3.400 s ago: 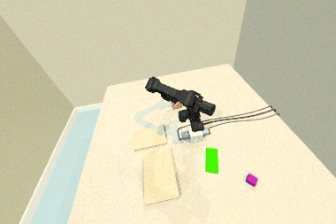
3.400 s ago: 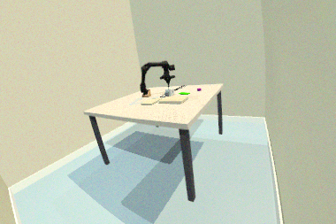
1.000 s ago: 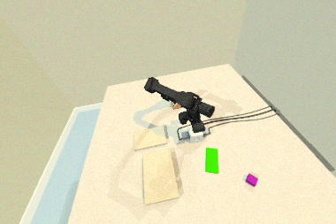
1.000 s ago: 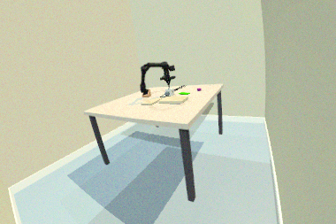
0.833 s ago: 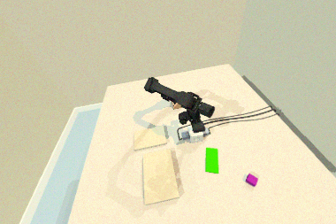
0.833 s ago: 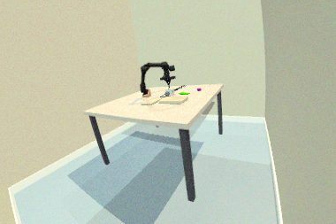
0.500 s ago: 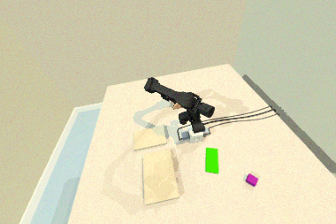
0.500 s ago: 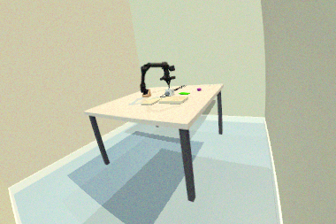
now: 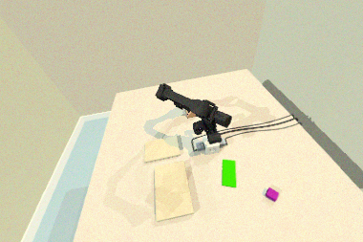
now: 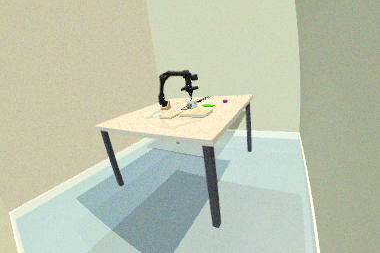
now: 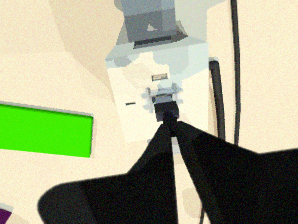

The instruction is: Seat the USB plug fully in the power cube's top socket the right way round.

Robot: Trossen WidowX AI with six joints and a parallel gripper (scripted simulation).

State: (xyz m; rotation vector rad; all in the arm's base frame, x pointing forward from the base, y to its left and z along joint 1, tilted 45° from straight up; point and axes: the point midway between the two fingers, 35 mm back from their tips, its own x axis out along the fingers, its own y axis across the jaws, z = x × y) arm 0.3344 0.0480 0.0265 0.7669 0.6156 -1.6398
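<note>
Now: gripper tip 2 cm above the dark USB plug. Round my gripper tip: green flat block: 17 cm ahead, 11 cm below, 3 cm to the left; USB socket: 5 cm below; magenta block: 32 cm ahead, 15 cm to the left, 10 cm below.
</note>
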